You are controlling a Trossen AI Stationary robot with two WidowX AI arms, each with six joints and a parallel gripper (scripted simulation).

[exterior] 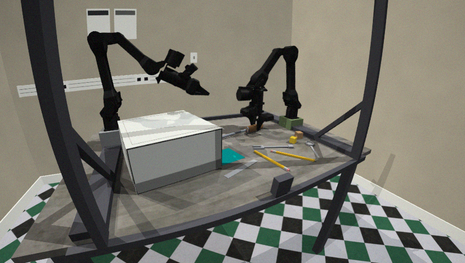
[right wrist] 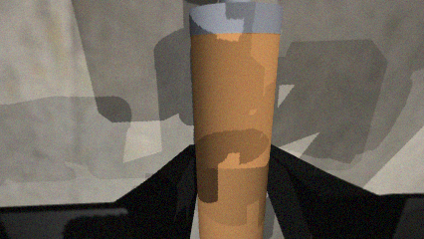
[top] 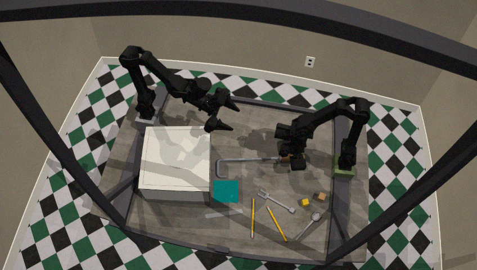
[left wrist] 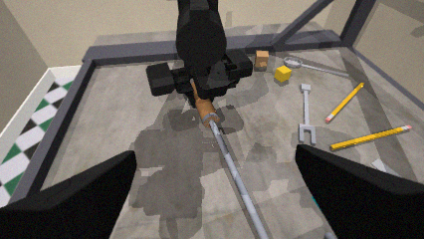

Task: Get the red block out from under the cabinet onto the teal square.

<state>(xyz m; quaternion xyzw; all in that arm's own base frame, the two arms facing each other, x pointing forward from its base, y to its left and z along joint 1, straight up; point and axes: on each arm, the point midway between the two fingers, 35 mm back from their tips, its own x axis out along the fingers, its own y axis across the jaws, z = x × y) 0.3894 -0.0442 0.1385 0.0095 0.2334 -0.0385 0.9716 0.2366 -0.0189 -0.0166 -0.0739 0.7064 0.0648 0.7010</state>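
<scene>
My right hand is 22 cm past the teal square, 24 cm to the right of it and 4 cm above it. Also, from my right hand: tan cube 16 cm behind, 16 cm to the right, 2 cm below; yellow cube 20 cm behind, 9 cm to the right, 3 cm below; forked wrench 22 cm behind, 3 cm to the left, 3 cm below.
</scene>
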